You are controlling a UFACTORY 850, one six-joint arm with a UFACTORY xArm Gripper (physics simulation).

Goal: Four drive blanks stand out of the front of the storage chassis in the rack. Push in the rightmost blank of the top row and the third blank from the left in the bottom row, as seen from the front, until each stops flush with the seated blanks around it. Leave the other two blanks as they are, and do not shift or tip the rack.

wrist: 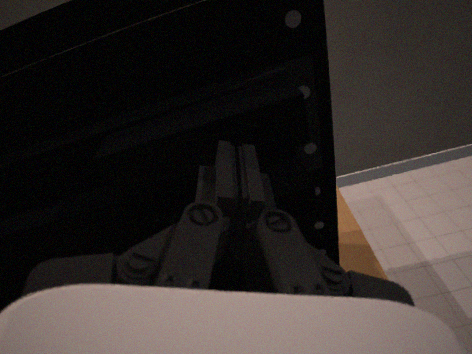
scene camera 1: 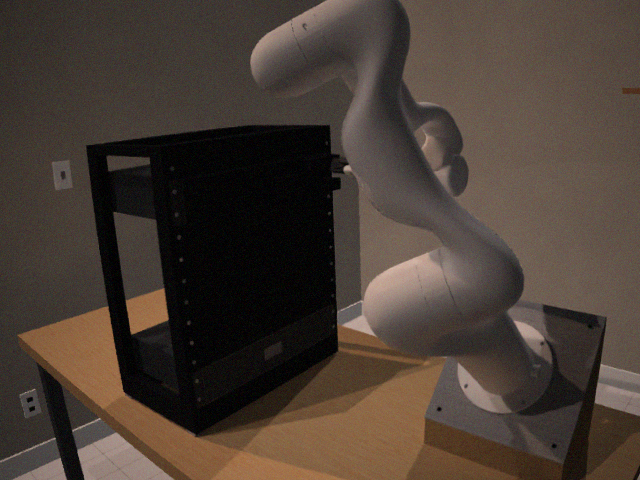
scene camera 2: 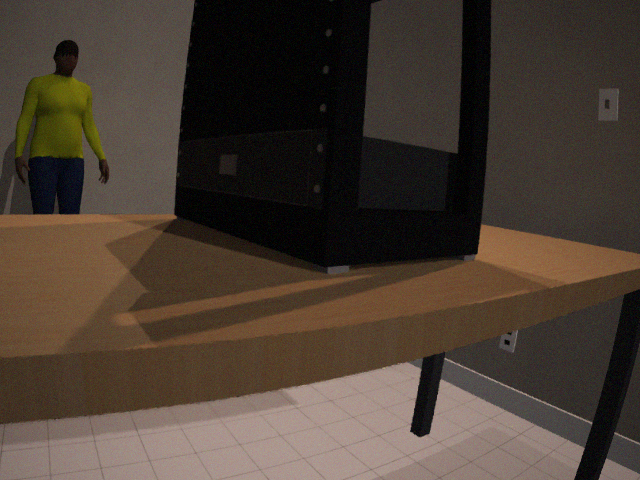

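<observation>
The black rack (scene camera 1: 180, 289) (scene camera 2: 346, 155) stands upright on the table. In the wrist view its dark front (wrist: 125, 200) fills the left and middle, with a row of pale screws down its right edge. The storage chassis sits high in the rack; its side (scene camera 1: 133, 191) shows through the rack's open side in scene camera 1. The front is too dark to tell the single drive blanks apart or how far they stand out. My gripper (wrist: 230, 168) is shut and empty, its fingertips in front of the chassis near its right end. In scene camera 1 it is mostly hidden behind the arm.
The arm's base plate (scene camera 1: 496, 428) is on the wooden table (scene camera 1: 330, 413) (scene camera 2: 232, 320) in front of the rack. A lower unit with a pale label (scene camera 1: 272, 350) (scene camera 2: 227, 164) sits at the rack's bottom. A person in a yellow top (scene camera 2: 61, 116) stands beyond the table.
</observation>
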